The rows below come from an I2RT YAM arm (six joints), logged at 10 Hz.
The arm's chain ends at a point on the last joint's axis. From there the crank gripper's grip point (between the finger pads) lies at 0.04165 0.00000 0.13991 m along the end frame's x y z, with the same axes.
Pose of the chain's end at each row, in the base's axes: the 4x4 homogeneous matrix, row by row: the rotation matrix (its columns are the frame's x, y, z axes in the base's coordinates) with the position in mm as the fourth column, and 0 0 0 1 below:
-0.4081, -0.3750, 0.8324, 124.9; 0.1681, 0.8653, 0.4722, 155.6; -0.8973, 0.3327, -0.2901, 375.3; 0, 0, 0, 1
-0.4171, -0.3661, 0.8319, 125.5; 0.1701, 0.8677, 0.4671, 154.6; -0.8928, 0.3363, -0.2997, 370.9; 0, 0, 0, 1
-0.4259, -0.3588, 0.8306, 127.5; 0.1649, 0.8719, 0.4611, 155.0; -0.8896, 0.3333, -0.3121, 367.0; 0, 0, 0, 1
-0.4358, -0.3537, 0.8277, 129.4; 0.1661, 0.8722, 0.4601, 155.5; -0.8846, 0.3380, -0.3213, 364.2; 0, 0, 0, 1
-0.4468, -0.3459, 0.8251, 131.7; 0.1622, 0.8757, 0.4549, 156.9; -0.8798, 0.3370, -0.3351, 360.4; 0, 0, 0, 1
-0.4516, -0.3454, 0.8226, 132.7; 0.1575, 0.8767, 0.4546, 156.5; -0.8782, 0.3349, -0.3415, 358.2; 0, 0, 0, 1
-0.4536, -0.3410, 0.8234, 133.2; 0.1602, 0.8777, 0.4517, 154.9; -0.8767, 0.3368, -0.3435, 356.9; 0, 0, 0, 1
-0.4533, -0.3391, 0.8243, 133.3; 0.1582, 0.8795, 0.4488, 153.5; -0.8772, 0.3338, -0.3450, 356.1; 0, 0, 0, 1
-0.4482, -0.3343, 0.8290, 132.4; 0.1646, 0.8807, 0.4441, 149.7; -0.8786, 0.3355, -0.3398, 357.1; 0, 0, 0, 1
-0.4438, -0.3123, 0.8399, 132.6; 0.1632, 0.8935, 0.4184, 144.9; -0.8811, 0.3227, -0.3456, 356.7; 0, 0, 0, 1
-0.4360, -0.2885, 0.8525, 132.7; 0.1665, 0.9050, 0.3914, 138.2; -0.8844, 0.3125, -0.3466, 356.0; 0, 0, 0, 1
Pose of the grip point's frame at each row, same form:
-0.4081, -0.3750, 0.8324, 224.4; 0.1681, 0.8653, 0.4722, 228.7; -0.8973, 0.3327, -0.2901, 297.3; 0, 0, 0, 1
-0.4171, -0.3661, 0.8319, 224.5; 0.1701, 0.8677, 0.4671, 227.0; -0.8928, 0.3363, -0.2997, 291.8; 0, 0, 0, 1
-0.4259, -0.3588, 0.8306, 226.0; 0.1649, 0.8719, 0.4611, 226.4; -0.8896, 0.3333, -0.3121, 286.3; 0, 0, 0, 1
-0.4358, -0.3537, 0.8277, 227.1; 0.1661, 0.8722, 0.4601, 226.8; -0.8846, 0.3380, -0.3213, 282.4; 0, 0, 0, 1
-0.4468, -0.3459, 0.8251, 228.5; 0.1622, 0.8757, 0.4549, 227.3; -0.8798, 0.3370, -0.3351, 276.9; 0, 0, 0, 1
-0.4516, -0.3454, 0.8226, 229.0; 0.1575, 0.8767, 0.4546, 226.7; -0.8782, 0.3349, -0.3415, 273.8; 0, 0, 0, 1
-0.4536, -0.3410, 0.8234, 229.5; 0.1602, 0.8777, 0.4517, 224.8; -0.8767, 0.3368, -0.3435, 272.3; 0, 0, 0, 1
-0.4533, -0.3391, 0.8243, 229.7; 0.1582, 0.8795, 0.4488, 222.9; -0.8772, 0.3338, -0.3450, 271.3; 0, 0, 0, 1
-0.4482, -0.3343, 0.8290, 229.7; 0.1646, 0.8807, 0.4441, 218.7; -0.8786, 0.3355, -0.3398, 273.0; 0, 0, 0, 1
-0.4438, -0.3123, 0.8399, 231.6; 0.1632, 0.8935, 0.4184, 210.2; -0.8811, 0.3227, -0.3456, 271.6; 0, 0, 0, 1
-0.4360, -0.2885, 0.8525, 233.8; 0.1665, 0.9050, 0.3914, 199.9; -0.8844, 0.3125, -0.3466, 270.7; 0, 0, 0, 1

